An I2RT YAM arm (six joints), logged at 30 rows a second.
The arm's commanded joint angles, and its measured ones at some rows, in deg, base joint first. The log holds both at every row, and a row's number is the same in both.
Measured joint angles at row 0:
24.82 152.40 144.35 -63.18 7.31 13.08
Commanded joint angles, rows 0 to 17:
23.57 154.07 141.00 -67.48 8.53 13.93
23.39 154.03 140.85 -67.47 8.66 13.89
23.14 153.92 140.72 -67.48 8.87 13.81
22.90 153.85 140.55 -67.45 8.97 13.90
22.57 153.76 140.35 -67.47 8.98 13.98
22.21 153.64 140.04 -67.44 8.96 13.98
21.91 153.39 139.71 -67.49 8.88 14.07
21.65 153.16 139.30 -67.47 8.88 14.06
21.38 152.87 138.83 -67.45 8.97 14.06
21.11 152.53 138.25 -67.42 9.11 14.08
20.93 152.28 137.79 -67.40 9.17 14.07
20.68 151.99 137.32 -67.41 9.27 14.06
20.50 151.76 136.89 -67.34 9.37 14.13
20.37 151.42 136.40 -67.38 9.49 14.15
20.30 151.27 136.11 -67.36 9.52 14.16
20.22 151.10 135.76 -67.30 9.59 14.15
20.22 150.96 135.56 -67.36 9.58 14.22
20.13 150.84 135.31 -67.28 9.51 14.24
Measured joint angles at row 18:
20.75 149.01 138.39 -62.33 7.40 13.76
